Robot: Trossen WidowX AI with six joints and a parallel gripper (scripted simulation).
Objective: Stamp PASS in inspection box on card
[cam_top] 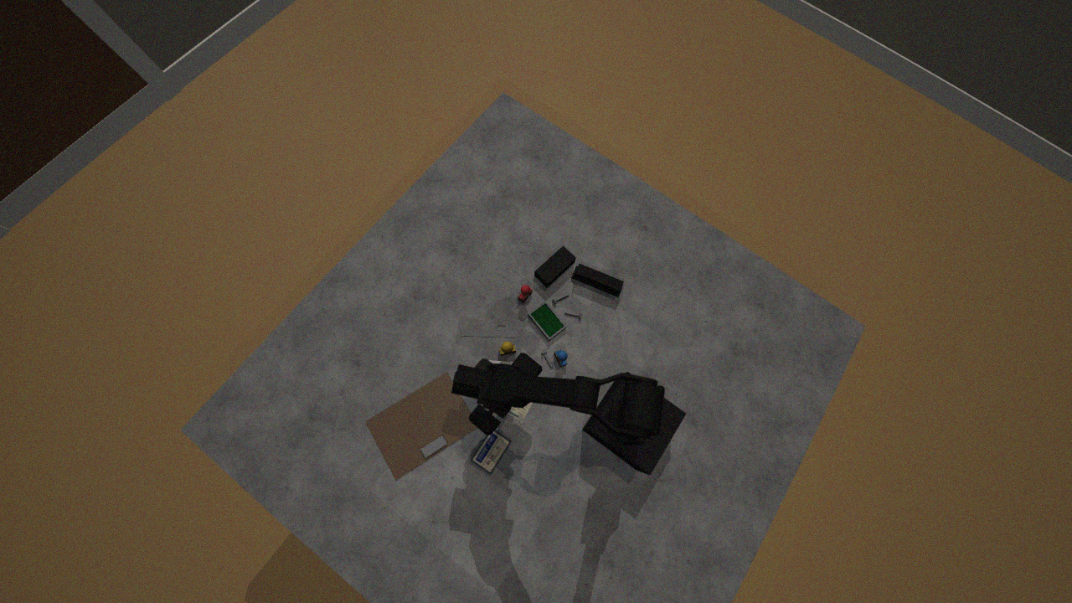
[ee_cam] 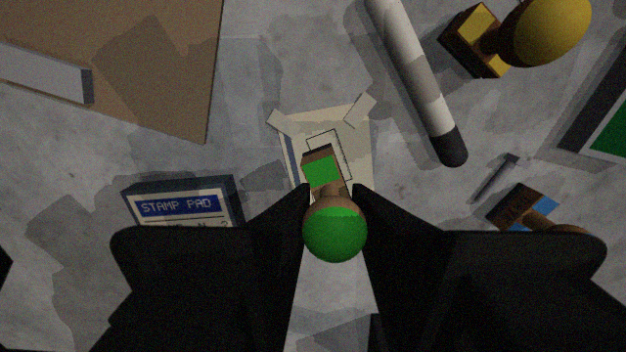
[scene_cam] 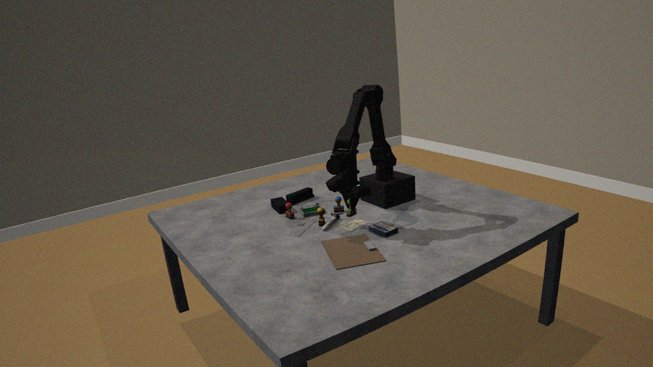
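Right now the cream card is 7 cm below my gripper tip and 1 cm behind it. From my gripper tip the other things lie so: white marker (7 cm to the right, 6 cm below, 4 cm ahead); green-knobbed stamp (right at my gripper tip); yellow-knobbed stamp (9 cm to the right, 8 cm ahead, 5 cm below).
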